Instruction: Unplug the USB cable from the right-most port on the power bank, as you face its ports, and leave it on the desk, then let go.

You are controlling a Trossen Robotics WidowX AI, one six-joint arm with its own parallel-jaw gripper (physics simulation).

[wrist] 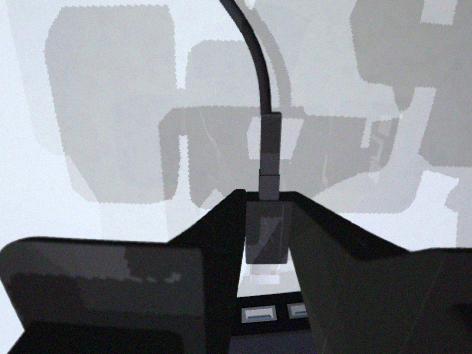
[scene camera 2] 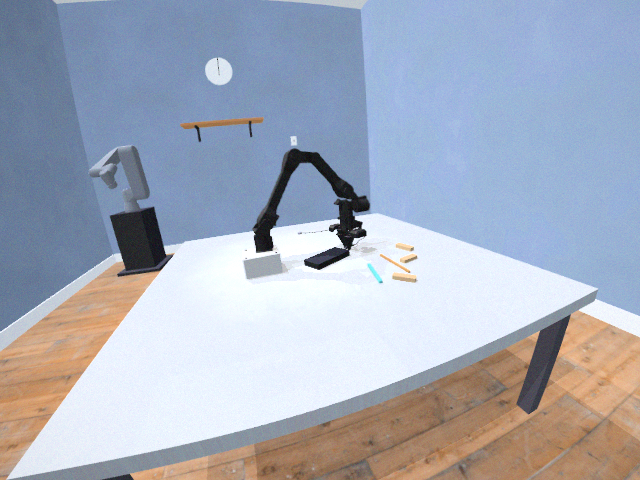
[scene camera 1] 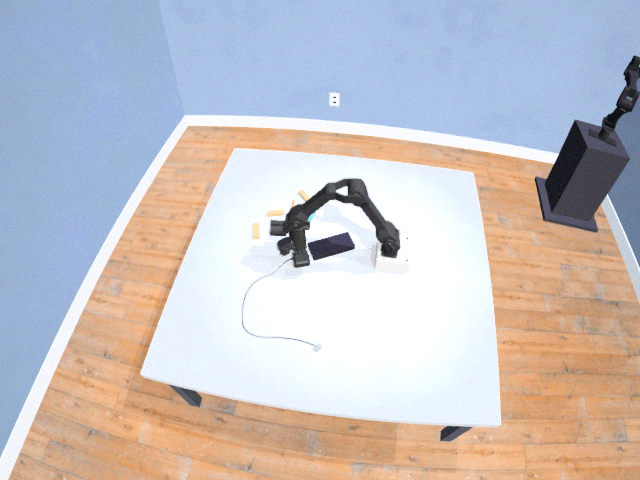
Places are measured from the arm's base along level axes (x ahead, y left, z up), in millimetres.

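Where they show: gripper, between the fingertips: (wrist: 265,201) (scene camera 2: 347,249); arm's base, origin of its link: (scene camera 2: 264,249) (scene camera 1: 389,251).
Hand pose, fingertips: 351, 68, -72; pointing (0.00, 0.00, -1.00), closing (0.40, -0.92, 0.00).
Note:
Each offset is from my fingertips to the top centre of the thing, as dx, dy, dz. "*": to the spot under its first point. Level surfaces: height alone.
The dark power bank @(-112, -88, +22) (scene camera 1: 331,245) (scene camera 2: 326,257) (wrist: 272,344) lies flat on the desk. In the wrist view two of its ports show, one port (wrist: 258,314) whole and another port (wrist: 299,311) partly behind a finger; both look empty. My gripper (scene camera 1: 301,261) (scene camera 2: 346,246) (wrist: 265,201) points down beside the ported end and is shut on the dark USB plug @(+3, +1, +15) (wrist: 267,237). The plug's metal tip @(* -24, -12, +13) (wrist: 265,275) is out of the power bank, with a gap between them. The thin cable (scene camera 1: 242,310) (wrist: 258,55) curves away over the desk to its far connector @(* -162, +369, +11) (scene camera 1: 316,347) (scene camera 2: 299,233).
Small wooden blocks (scene camera 1: 255,230) (scene camera 2: 404,277), an orange stick @(+106, -222, +7) (scene camera 2: 394,263) and a cyan stick @(+5, -277, +10) (scene camera 2: 374,272) lie on the desk @(dz +0) (scene camera 1: 392,351) (scene camera 2: 248,361) beyond the power bank's ported end. The arm's white base (scene camera 1: 391,262) (scene camera 2: 262,264) stands near its other end.

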